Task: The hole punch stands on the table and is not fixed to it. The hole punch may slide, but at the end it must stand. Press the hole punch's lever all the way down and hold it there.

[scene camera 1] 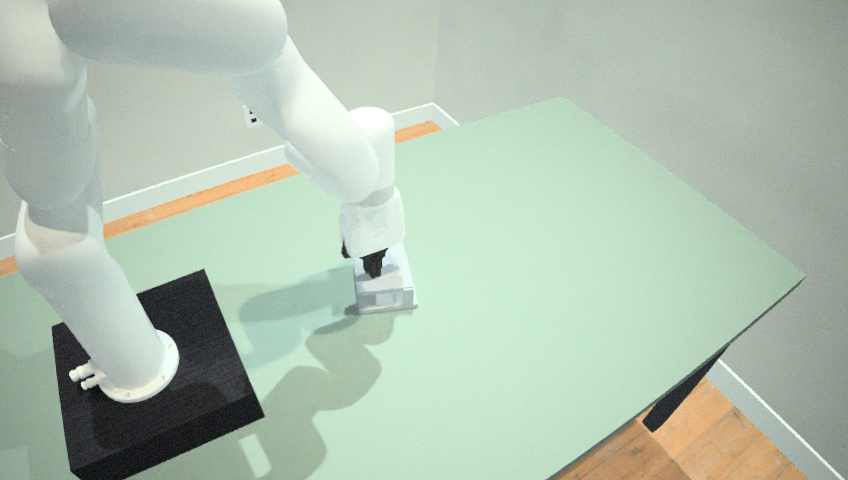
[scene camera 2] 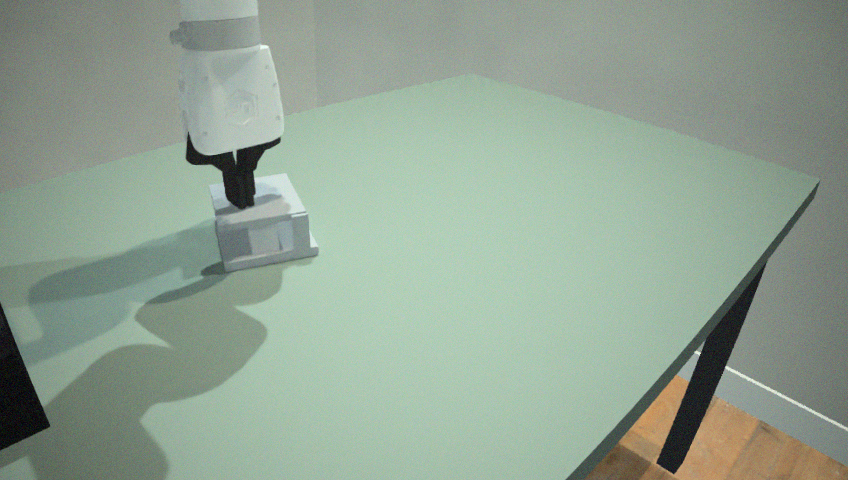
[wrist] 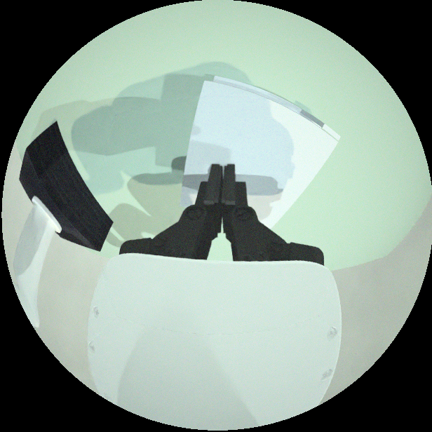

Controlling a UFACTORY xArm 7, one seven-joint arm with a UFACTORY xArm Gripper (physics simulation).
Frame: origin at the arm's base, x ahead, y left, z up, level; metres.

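Seen in the pictures: gripper, fingertip midpoint: (scene camera 1: 373,272) (scene camera 2: 242,204); arm's base, origin of the base link: (scene camera 1: 138,365).
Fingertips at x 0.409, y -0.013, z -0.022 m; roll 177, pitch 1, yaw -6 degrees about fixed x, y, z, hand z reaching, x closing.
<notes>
Offsets run from my fingertips to a thing's top centre. Level surfaces: height alone.
The pale blue-grey hole punch @(dx +0.025, dy +0.003, dz +0.000 m) (scene camera 1: 385,300) (scene camera 2: 263,237) stands upright on its base on the green table. Its lever @(dx +0.021, dy +0.005, dz +0.000 m) (scene camera 1: 390,279) (scene camera 2: 276,199) (wrist: 240,130) is the flat top plate, which lies down about level, low over the body, with no wide gap showing under it. My gripper (scene camera 1: 373,275) (scene camera 2: 242,205) (wrist: 224,180) is shut and empty. Its black fingertips rest on the lever's top, toward the side nearer the robot's base. The exact contact under the tips is hidden.
The green table @(dz -0.056 m) (scene camera 1: 535,237) (scene camera 2: 476,267) bears the robot's black base block (scene camera 1: 196,356) (scene camera 2: 14,386) (wrist: 65,190), which stands to the left of the hole punch. The arm's shadows fall across the table beside the punch.
</notes>
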